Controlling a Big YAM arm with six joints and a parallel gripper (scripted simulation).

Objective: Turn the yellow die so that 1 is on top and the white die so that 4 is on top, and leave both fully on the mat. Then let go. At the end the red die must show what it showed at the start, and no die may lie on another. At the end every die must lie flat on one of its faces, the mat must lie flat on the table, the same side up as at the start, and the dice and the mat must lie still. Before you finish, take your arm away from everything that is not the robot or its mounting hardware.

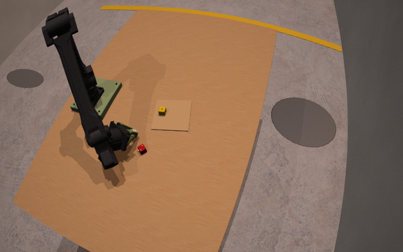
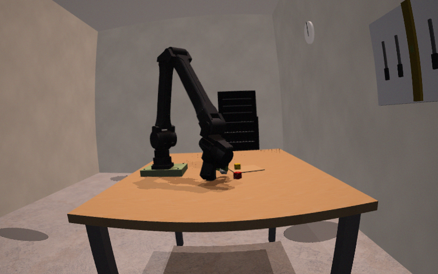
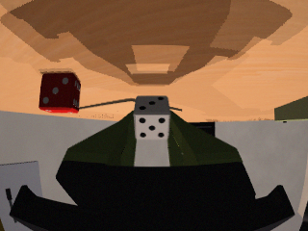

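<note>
Now: hand 5 cm to the left of the red die, 5 cm short of it and 2 cm above it. The rest, counted from my hand: yellow die: 13 cm to the left, 6 cm ahead, 2 cm below; tan mat: 14 cm to the left, 10 cm ahead, 3 cm below; white die: right at my hand.
</note>
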